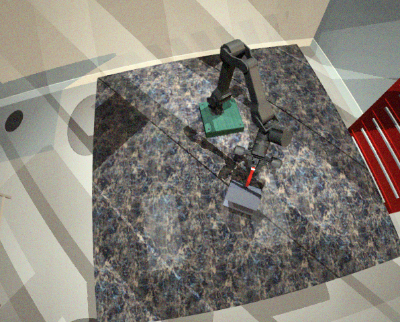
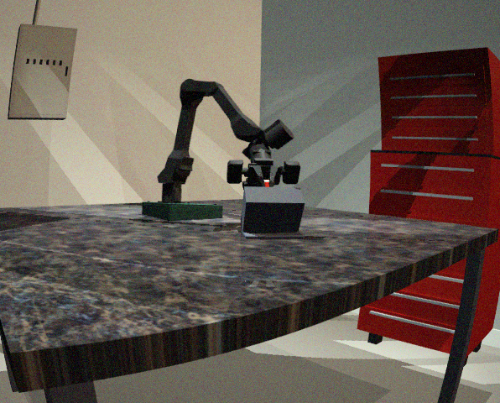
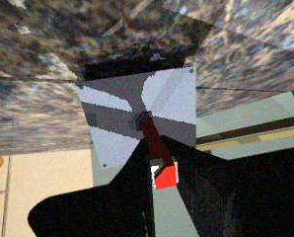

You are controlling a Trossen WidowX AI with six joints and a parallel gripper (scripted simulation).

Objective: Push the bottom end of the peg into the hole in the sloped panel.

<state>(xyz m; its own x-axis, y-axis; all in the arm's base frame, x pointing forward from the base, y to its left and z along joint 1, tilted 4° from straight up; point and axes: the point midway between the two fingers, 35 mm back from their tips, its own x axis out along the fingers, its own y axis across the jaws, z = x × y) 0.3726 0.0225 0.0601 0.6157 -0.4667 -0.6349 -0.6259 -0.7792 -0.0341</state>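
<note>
Now: gripper tip 5 cm short of the sloped panel, 4 cm to the left of it and 4 cm above it. The rest, counted from my gripper tip: red peg: 1 cm to the left, 1 cm behind, 1 cm above.
</note>
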